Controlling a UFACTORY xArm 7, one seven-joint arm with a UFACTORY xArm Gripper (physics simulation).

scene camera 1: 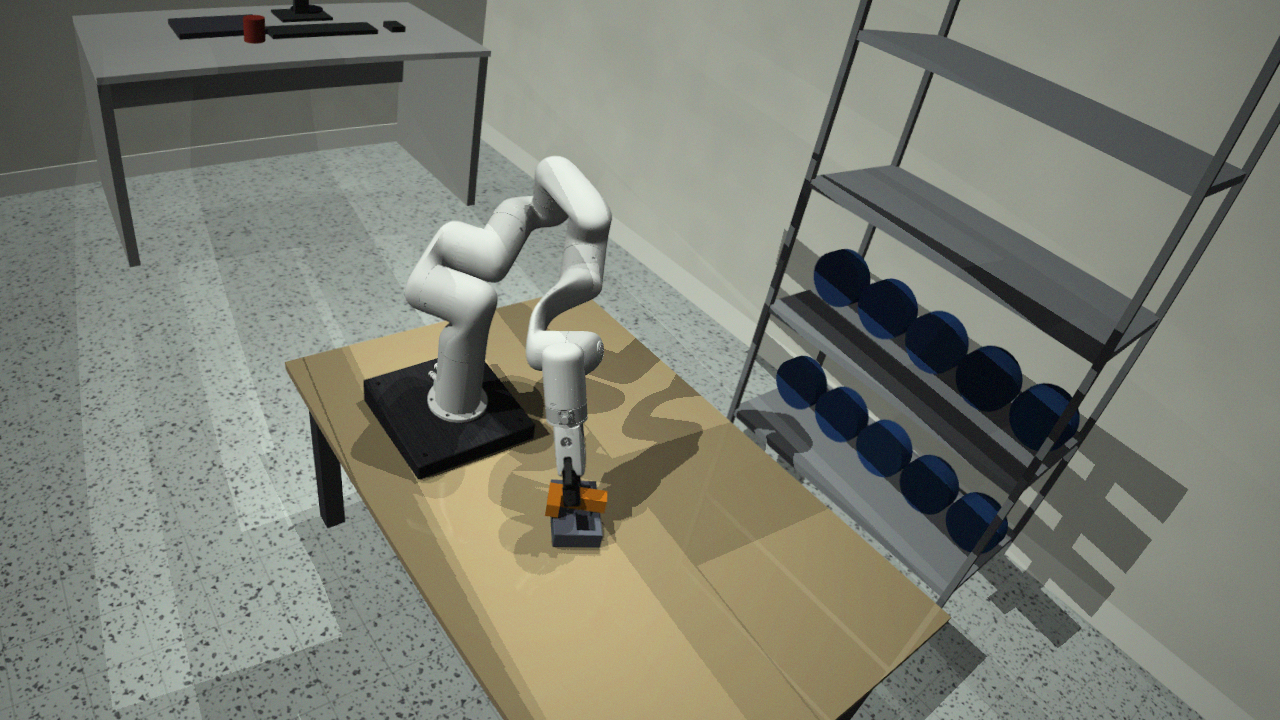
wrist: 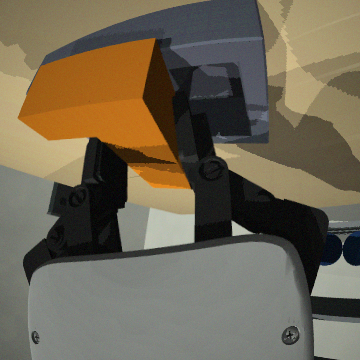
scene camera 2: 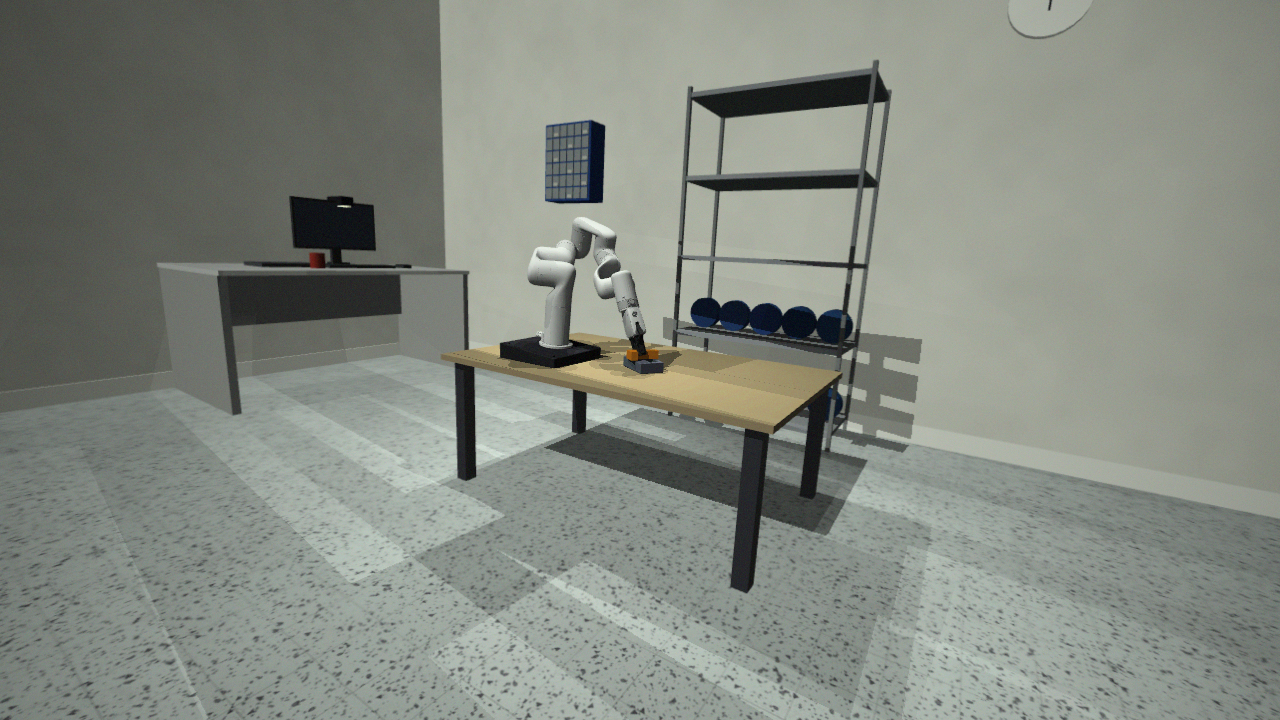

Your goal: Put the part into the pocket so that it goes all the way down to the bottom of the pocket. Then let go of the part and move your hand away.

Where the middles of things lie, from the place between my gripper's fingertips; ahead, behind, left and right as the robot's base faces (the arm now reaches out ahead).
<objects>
My hand is 1 cm below the orange part (scene camera 1: 594,500). The rest, counted from my hand: pocket block (scene camera 1: 573,528): 1 cm ahead, 3 cm below.
</objects>
